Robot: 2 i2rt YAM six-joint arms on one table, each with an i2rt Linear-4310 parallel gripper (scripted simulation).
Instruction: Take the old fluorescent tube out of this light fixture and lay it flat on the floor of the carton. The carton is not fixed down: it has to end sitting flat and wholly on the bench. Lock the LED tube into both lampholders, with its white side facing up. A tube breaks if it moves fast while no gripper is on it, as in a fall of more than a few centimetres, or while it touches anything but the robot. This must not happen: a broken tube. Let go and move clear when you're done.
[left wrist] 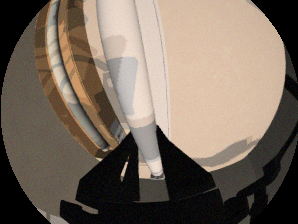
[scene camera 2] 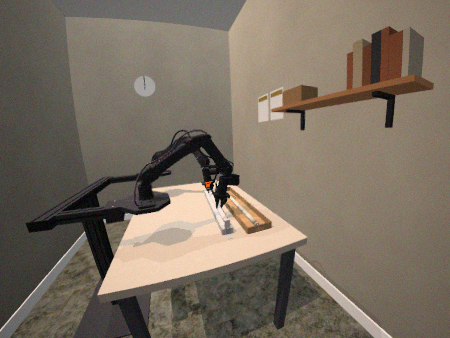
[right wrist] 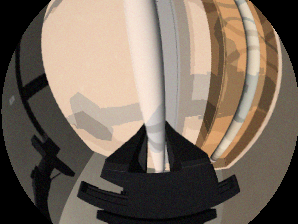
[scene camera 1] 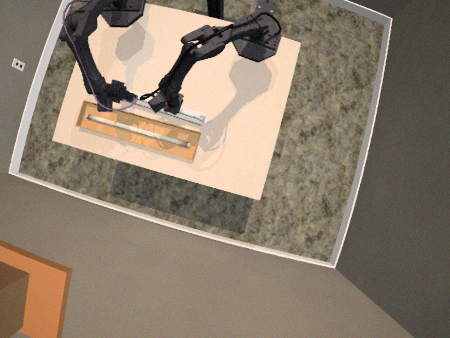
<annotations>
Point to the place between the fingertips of my right gripper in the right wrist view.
155, 124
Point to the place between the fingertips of my left gripper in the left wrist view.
At 145, 130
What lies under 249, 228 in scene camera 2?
A carton.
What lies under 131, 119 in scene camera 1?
A carton.
</annotations>
